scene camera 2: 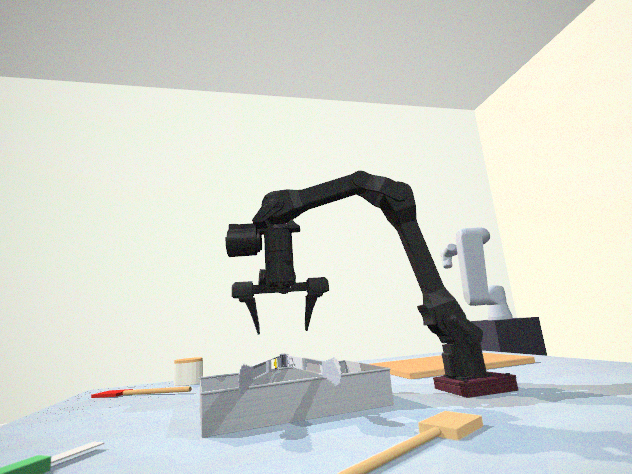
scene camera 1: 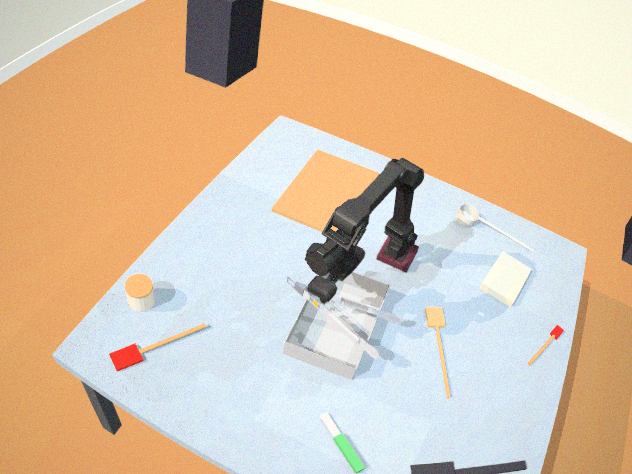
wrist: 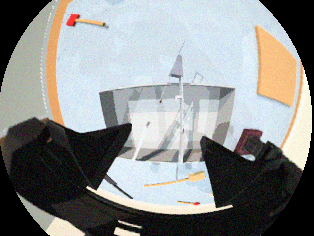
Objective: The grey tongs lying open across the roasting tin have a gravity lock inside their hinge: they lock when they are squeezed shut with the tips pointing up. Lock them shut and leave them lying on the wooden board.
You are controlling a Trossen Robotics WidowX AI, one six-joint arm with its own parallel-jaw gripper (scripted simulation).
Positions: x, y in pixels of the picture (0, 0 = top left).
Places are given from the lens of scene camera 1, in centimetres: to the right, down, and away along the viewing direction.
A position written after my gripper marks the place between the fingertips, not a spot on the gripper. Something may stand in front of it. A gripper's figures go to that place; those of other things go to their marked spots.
my gripper (scene camera 1: 332, 291): 4, 14, 149
cork-topped jar (scene camera 1: 139, 289): -47, 14, 148
white block (scene camera 1: 504, 281): 60, 14, 173
red-headed spatula (scene camera 1: 130, 355): -48, 31, 140
The marked spots on the cork-topped jar and the white block are 110 cm apart.
